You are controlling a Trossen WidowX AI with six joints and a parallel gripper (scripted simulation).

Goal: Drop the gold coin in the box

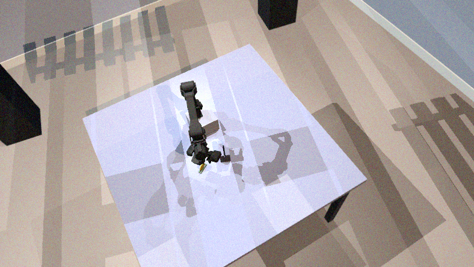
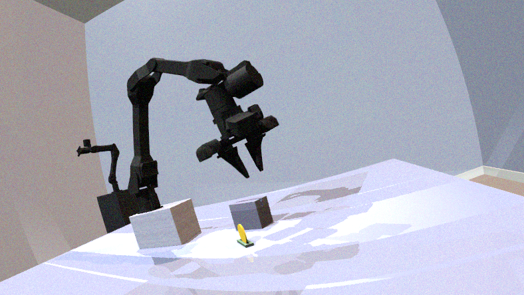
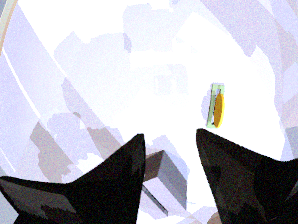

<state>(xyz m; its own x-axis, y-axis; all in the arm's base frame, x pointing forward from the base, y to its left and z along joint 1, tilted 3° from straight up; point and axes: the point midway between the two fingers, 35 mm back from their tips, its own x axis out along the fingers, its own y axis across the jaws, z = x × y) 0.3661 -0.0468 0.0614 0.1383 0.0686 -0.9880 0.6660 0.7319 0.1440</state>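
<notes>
Right now the gold coin is 12 cm below my gripper tip, 5 cm behind it and 3 cm to the right of it.
</notes>
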